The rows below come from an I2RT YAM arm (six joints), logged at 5 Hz.
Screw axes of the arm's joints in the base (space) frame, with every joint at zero. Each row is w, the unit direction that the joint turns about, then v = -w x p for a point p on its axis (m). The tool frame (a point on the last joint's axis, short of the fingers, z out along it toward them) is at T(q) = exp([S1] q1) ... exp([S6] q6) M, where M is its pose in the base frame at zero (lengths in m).
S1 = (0, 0, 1, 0, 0, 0)
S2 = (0, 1, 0, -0.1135, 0, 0.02)
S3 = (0, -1, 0, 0.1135, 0, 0.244)
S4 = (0, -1, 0, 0.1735, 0, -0.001)
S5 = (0, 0, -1, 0, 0.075, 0)
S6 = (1, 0, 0, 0, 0.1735, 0)
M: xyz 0.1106 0 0.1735 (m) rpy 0 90 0 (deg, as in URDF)
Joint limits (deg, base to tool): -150..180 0..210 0..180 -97..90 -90..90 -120..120
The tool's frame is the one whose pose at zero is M.
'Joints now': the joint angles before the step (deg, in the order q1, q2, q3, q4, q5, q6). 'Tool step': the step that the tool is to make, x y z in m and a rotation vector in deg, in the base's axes. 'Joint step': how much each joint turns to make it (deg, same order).
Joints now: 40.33 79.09 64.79 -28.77 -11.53 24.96
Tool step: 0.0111 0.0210 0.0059 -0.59 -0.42 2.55
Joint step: 1.53 5.00 5.67 -0.99 -0.25 -1.25
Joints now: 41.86 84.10 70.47 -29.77 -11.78 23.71
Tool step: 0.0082 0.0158 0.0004 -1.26 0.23 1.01
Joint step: 1.12 3.98 4.14 -1.28 0.62 -0.49
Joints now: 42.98 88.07 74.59 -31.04 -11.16 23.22
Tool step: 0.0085 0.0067 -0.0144 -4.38 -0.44 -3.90
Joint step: 0.41 3.08 0.64 -0.15 5.51 0.66
